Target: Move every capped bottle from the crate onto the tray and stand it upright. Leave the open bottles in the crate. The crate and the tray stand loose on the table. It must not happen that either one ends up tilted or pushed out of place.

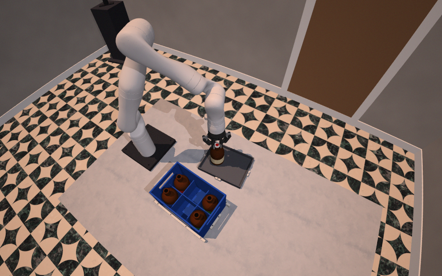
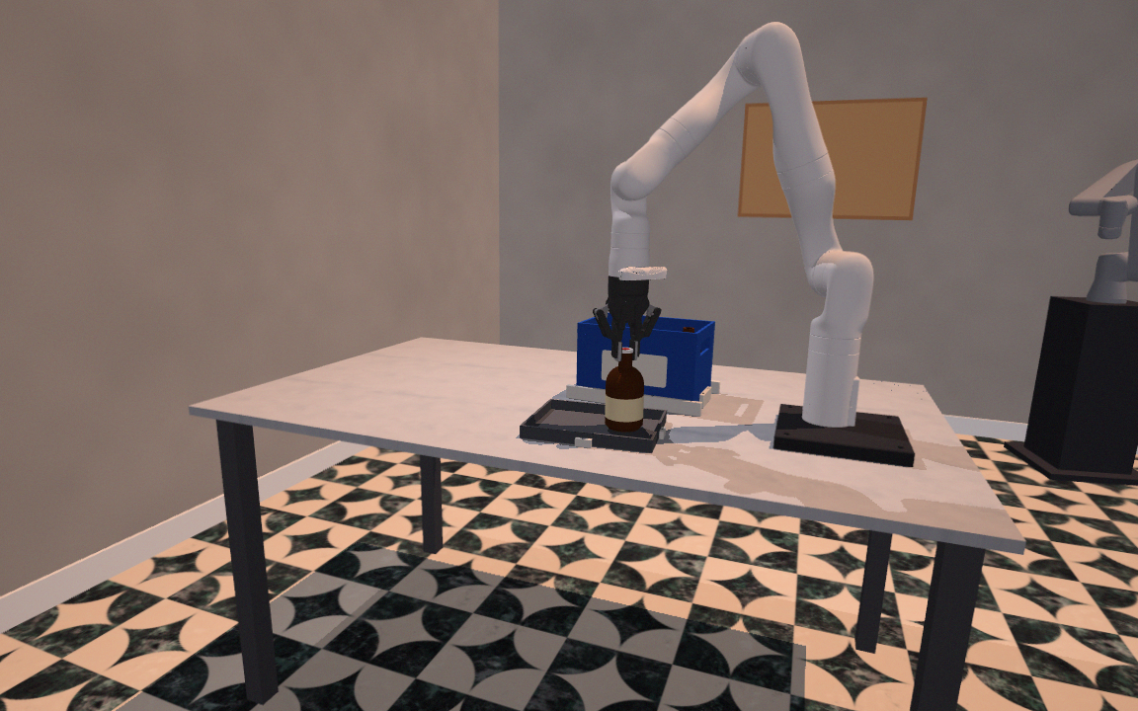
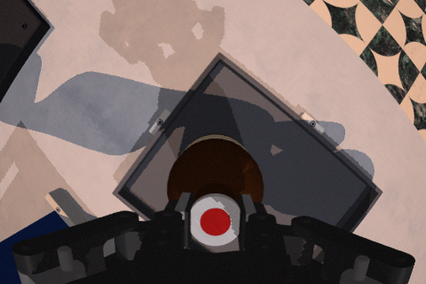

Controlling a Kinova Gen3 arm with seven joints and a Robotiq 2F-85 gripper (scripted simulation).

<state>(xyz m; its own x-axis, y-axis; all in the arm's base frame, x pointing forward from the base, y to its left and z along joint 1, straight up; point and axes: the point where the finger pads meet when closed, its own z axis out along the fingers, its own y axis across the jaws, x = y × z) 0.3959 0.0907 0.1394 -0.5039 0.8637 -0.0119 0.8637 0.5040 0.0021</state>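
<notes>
Now: hand 70 mm above the brown capped bottle. The rest, counted from my hand: dark tray 50 mm ahead, 10 mm to the right, 150 mm below; then blue crate 30 mm behind, 280 mm to the right, 80 mm below.
</notes>
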